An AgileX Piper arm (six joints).
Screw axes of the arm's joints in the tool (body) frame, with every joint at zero. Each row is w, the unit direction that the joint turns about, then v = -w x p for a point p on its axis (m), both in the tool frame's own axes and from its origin. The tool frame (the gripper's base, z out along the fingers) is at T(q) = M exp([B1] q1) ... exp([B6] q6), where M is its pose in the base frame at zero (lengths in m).
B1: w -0.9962 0 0.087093 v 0 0.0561 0
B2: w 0 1 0 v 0.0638 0 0.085
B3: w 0 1 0 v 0.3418 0 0.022
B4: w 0 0 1 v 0 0 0
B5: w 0 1 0 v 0.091 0 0
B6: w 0 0 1 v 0 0 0
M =
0.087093 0 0.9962 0.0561
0 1 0 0
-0.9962 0 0.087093 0.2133
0 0 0 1
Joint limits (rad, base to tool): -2.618..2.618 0..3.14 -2.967..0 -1.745..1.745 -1.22..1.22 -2.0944..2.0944
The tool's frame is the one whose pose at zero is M.
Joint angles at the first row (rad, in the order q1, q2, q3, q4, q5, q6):
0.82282 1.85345 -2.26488 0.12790 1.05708 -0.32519
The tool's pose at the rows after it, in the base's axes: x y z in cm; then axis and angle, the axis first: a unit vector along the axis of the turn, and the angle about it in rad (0 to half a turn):
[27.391, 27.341, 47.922, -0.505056, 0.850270, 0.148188, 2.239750]
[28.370, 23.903, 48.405, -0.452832, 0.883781, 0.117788, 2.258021]
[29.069, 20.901, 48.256, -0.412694, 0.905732, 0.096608, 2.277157]
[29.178, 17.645, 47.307, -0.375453, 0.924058, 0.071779, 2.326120]
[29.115, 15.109, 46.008, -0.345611, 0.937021, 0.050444, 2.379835]
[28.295, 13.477, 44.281, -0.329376, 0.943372, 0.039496, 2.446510]
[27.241, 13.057, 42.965, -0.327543, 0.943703, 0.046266, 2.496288]
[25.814, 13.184, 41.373, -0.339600, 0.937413, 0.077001, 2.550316]
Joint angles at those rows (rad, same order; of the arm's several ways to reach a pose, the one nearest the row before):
0.77306 1.82331 -2.26484 0.05316 1.15448 -0.29557
0.69595 1.77648 -2.23041 0.01836 1.19953 -0.24932
0.62078 1.72364 -2.15731 0.01093 1.20723 -0.23335
0.54225 1.64824 -2.03008 0.00656 1.21253 -0.22922
0.47869 1.59004 -1.91591 -0.00001 1.21578 -0.22803
0.44451 1.52758 -1.78549 0.00001 1.21653 -0.22732
0.44146 1.48250 -1.69131 0.01949 1.21542 -0.22730
0.44532 1.43365 -1.58306 0.09184 1.20364 -0.25609

